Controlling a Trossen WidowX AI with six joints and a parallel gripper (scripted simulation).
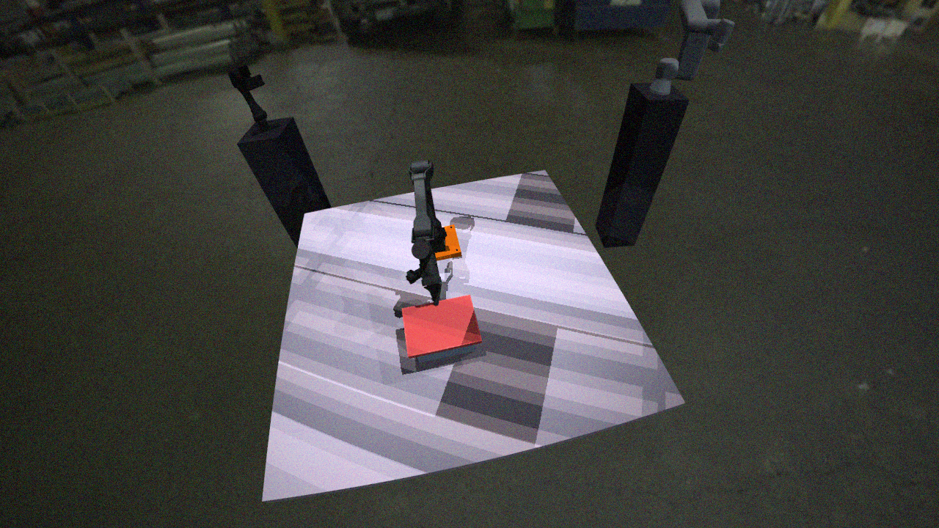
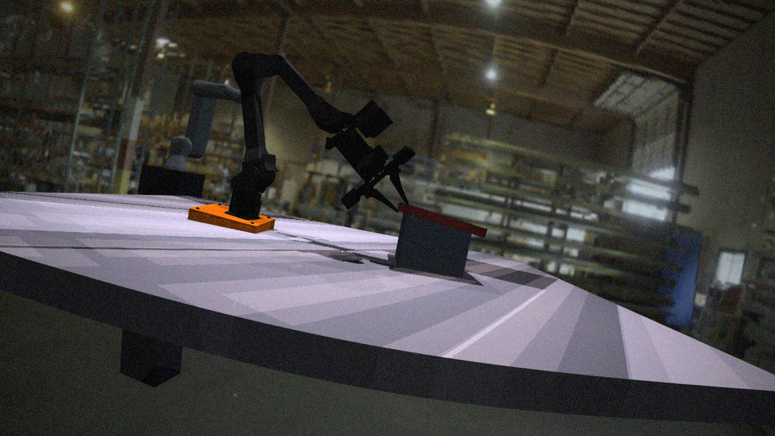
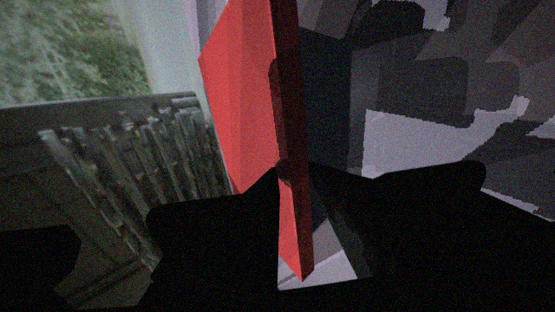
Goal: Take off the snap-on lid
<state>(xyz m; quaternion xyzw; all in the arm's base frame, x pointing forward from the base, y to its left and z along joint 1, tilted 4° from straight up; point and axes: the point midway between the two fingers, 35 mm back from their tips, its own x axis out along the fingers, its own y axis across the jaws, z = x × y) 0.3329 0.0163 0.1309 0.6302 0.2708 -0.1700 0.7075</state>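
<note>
My gripper tip is now 80 mm short of the red lid and 10 mm to the right of it. Round my gripper tip: dark storage box 70 mm ahead, 60 mm below, 10 mm to the left.
</note>
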